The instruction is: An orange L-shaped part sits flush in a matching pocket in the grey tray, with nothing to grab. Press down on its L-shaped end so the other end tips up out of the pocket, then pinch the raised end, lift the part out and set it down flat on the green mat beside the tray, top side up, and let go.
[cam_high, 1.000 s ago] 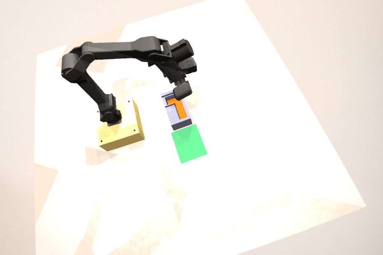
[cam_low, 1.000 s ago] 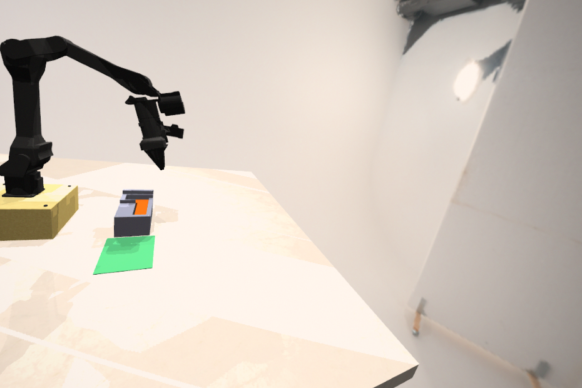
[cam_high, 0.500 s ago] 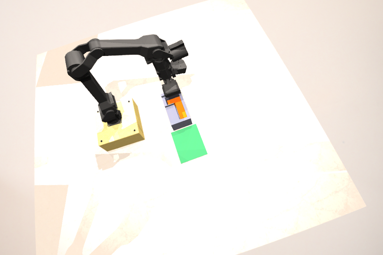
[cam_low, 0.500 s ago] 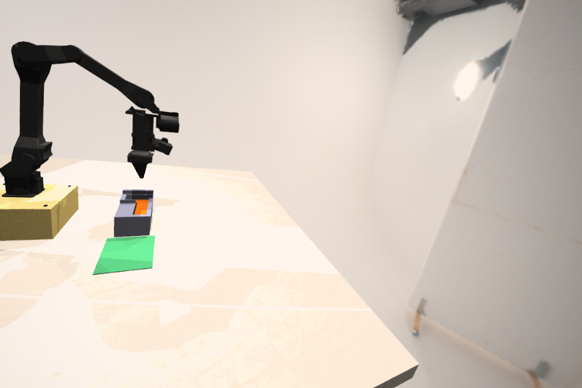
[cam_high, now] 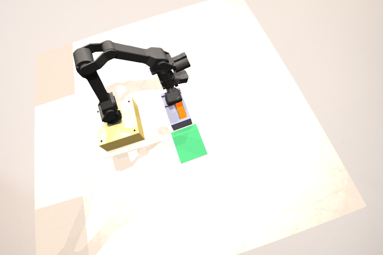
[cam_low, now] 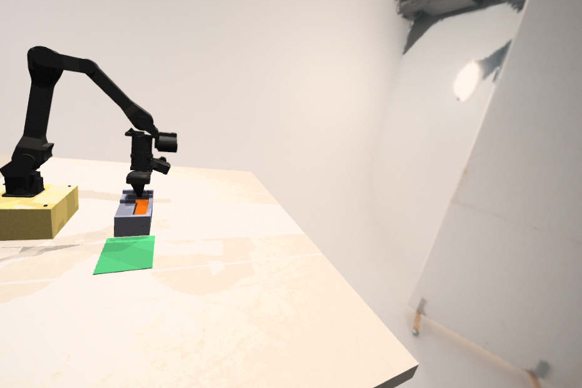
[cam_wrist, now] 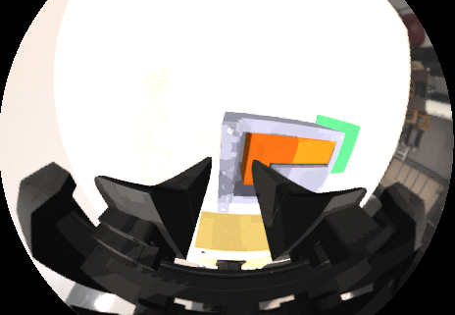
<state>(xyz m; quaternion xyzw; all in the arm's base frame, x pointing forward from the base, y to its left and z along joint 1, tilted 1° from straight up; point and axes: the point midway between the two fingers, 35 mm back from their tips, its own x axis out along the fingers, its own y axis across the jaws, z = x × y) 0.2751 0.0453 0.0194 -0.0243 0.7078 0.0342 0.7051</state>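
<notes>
The orange L-shaped part lies 60 mm to the right of my gripper tip and 20 mm below it. The rest, counted from my gripper tip: green mat: 10 mm ahead, 220 mm to the right, 90 mm below.
</notes>
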